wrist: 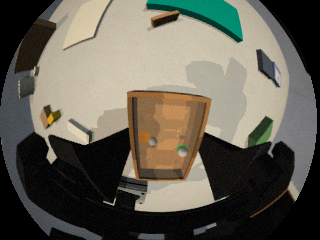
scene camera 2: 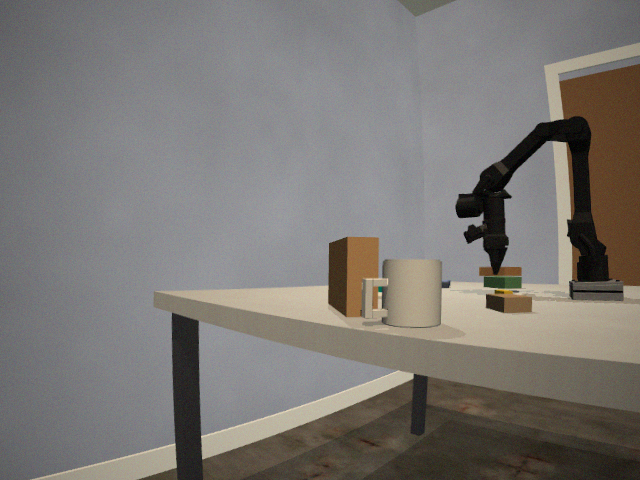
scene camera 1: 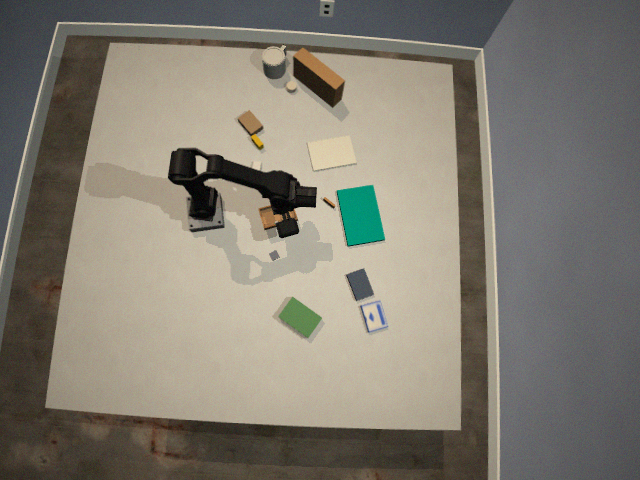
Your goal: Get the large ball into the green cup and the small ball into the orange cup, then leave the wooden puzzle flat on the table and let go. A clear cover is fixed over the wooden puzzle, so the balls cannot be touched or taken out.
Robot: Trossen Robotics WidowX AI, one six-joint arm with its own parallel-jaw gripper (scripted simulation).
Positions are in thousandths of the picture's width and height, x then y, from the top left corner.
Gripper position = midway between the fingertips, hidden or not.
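Note:
You'd find my gripper at (scene camera 2: 774,572), and in the wrist view too (wrist: 517,552). There's also a wooden puzzle (wrist: 520,535), and along with that puzzle there's a cream board (scene camera 1: 526,318) and a green block (scene camera 1: 470,661).

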